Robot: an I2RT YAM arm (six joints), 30 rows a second.
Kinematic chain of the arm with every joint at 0, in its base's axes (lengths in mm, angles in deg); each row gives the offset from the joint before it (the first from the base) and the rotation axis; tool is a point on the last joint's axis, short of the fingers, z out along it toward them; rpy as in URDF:
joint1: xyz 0 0 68 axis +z
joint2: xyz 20 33.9 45.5 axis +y
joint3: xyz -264 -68.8 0 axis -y
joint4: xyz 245 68.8 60 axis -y
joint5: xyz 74 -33.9 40.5 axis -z
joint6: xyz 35.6 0 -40.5 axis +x
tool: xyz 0 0 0 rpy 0 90 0
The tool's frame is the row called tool.
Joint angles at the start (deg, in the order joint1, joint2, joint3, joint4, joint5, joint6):
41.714, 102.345, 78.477, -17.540, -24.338, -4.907
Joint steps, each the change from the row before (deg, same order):
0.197, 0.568, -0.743, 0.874, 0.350, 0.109
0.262, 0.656, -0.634, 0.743, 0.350, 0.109
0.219, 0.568, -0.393, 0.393, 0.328, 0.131
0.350, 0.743, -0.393, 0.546, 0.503, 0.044
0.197, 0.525, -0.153, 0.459, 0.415, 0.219
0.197, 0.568, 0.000, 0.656, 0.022, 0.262
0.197, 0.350, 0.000, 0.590, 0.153, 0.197
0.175, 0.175, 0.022, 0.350, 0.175, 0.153
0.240, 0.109, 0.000, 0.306, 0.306, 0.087
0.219, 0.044, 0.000, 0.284, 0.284, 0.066
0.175, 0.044, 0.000, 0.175, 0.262, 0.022
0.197, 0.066, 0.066, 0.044, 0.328, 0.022
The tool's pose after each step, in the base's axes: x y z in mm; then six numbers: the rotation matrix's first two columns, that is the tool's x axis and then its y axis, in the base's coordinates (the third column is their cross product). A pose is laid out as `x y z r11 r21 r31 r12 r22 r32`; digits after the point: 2 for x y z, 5 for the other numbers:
292.17 281.70 249.82 -0.42482 -0.48401 -0.76503 -0.87426 0.43866 0.20795
291.86 283.65 242.76 -0.42977 -0.49037 -0.75818 -0.87256 0.44152 0.20905
291.58 285.25 237.19 -0.43552 -0.49639 -0.75095 -0.87041 0.44499 0.21066
291.07 287.77 230.60 -0.43896 -0.50444 -0.74354 -0.86921 0.44801 0.20920
291.22 289.52 226.72 -0.44274 -0.50657 -0.73984 -0.86684 0.45282 0.20870
291.66 291.84 223.72 -0.44414 -0.50527 -0.73989 -0.86651 0.45221 0.21134
291.78 293.78 222.09 -0.44317 -0.50325 -0.74185 -0.86658 0.45232 0.21084
291.57 295.19 221.46 -0.44214 -0.50179 -0.74345 -0.86660 0.45276 0.20979
290.92 296.73 221.07 -0.43958 -0.50143 -0.74521 -0.86710 0.45333 0.20645
290.26 298.06 221.11 -0.43648 -0.50064 -0.74756 -0.86778 0.45364 0.20288
289.70 299.08 221.01 -0.43412 -0.50081 -0.74881 -0.86824 0.45423 0.19957
289.09 300.22 220.93 -0.43241 -0.50198 -0.74902 -0.86837 0.45553 0.19601

